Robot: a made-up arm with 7 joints.
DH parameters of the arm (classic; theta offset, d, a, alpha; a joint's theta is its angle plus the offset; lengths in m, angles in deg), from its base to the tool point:
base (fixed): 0 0 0 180
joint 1: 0 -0.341 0 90
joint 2: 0 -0.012 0 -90
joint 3: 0 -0.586 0 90
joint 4: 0 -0.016 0 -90
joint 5: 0 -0.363 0 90
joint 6: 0 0 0 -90
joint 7: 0 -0.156 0 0
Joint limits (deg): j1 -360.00..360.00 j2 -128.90..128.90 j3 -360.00..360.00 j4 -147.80..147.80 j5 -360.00..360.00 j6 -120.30..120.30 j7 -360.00..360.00
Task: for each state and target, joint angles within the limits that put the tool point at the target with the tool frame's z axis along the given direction. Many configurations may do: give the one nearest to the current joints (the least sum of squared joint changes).
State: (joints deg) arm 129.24 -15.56 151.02 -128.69 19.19 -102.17 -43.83
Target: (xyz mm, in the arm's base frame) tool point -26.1 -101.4 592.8 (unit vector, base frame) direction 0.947 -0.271 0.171
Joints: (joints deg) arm 104.37 0.83 127.06 -147.45 36.77 -106.65 -43.83
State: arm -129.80 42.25 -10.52 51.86 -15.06 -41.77 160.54
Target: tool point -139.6 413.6 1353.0 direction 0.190 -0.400 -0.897
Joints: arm -107.12 19.61 -30.87 8.46 -7.97 -1.08 160.54
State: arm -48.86 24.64 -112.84 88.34 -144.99 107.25 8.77
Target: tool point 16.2 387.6 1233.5 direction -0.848 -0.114 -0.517
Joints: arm -77.94 28.19 -117.18 37.26 -158.95 88.02 8.77
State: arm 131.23 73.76 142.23 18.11 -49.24 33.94 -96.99
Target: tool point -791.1 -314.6 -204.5 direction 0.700 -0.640 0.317
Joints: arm 142.38 127.00 128.57 17.64 -54.23 60.10 -96.99
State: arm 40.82 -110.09 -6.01 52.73 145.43 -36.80 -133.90
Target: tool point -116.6 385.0 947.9 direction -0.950 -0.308 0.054
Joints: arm 35.51 -60.20 -24.48 77.80 135.95 -64.44 -133.90
